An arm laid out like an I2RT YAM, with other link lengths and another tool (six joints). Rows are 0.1 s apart.
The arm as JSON. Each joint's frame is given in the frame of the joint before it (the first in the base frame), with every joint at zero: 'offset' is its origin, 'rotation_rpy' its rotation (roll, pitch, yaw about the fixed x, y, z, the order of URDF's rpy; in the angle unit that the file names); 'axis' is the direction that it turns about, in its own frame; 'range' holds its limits. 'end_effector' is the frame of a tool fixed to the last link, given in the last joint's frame.
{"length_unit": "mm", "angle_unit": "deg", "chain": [
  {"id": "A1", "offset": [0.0, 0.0, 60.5], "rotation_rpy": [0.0, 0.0, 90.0], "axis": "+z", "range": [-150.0, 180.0]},
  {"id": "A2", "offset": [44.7, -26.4, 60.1], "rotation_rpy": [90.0, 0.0, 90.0], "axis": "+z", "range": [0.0, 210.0]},
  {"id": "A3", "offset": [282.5, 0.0, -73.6], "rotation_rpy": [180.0, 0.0, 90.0], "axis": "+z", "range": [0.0, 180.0]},
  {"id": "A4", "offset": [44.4, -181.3, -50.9], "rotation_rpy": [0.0, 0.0, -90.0], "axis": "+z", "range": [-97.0, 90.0]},
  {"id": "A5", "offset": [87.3, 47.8, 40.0], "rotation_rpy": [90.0, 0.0, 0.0], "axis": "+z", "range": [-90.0, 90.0]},
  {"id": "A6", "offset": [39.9, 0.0, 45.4], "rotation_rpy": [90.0, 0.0, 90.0], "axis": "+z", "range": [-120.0, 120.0]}
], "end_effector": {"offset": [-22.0, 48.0, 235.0], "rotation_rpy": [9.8, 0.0, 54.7]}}
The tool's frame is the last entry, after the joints.
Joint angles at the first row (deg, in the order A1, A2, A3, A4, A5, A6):
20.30, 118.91, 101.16, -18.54, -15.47, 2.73
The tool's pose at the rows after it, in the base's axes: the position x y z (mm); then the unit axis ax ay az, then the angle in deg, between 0 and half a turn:
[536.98 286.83 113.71 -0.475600 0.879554 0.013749 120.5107]
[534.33 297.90 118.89 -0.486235 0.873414 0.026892 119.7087]
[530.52 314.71 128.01 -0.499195 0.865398 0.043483 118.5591]
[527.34 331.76 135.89 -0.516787 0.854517 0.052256 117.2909]
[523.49 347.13 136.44 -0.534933 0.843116 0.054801 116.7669]
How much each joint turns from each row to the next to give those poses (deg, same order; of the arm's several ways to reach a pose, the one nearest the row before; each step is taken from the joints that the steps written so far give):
0.00, 0.62, 0.53, 0.17, -0.96, -0.44
0.53, 0.26, 0.70, 0.26, -1.32, -0.18
1.05, 0.35, 1.40, 0.09, -1.32, 0.09
1.41, 0.44, 1.41, 0.27, -0.53, -0.53
1.58, 0.79, 1.15, 0.09, 0.17, -0.87

